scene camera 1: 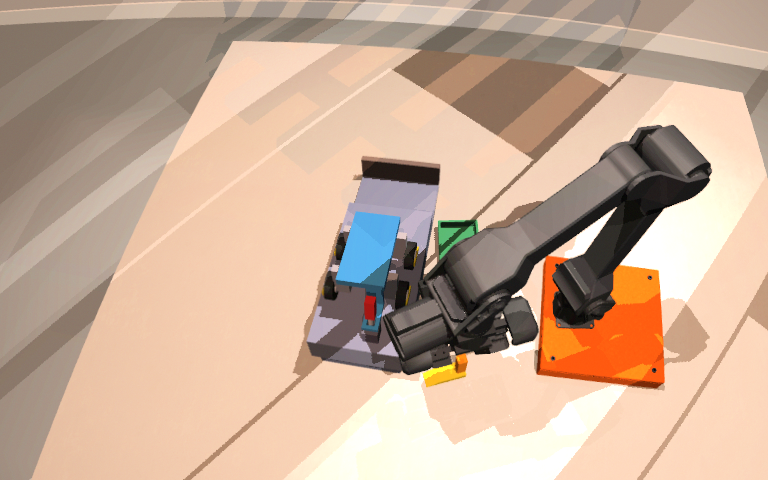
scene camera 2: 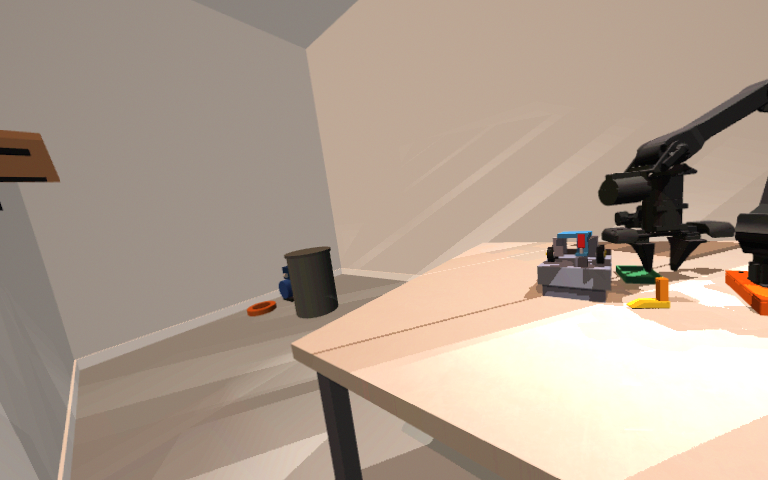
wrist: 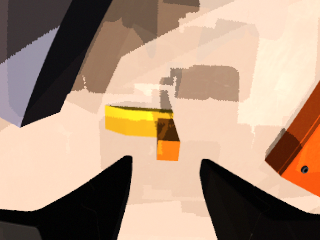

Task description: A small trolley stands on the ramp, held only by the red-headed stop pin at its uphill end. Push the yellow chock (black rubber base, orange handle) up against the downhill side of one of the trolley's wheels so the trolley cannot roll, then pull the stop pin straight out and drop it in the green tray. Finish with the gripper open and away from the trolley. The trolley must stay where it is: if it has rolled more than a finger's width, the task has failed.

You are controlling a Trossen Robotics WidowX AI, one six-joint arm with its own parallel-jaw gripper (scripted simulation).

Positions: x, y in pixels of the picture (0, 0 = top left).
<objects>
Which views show the blue-topped trolley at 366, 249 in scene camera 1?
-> Scene camera 1 and scene camera 2 only.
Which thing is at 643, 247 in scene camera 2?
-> My gripper.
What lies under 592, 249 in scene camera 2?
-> A blue-topped trolley.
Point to a yellow chock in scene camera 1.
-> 457, 370
</objects>
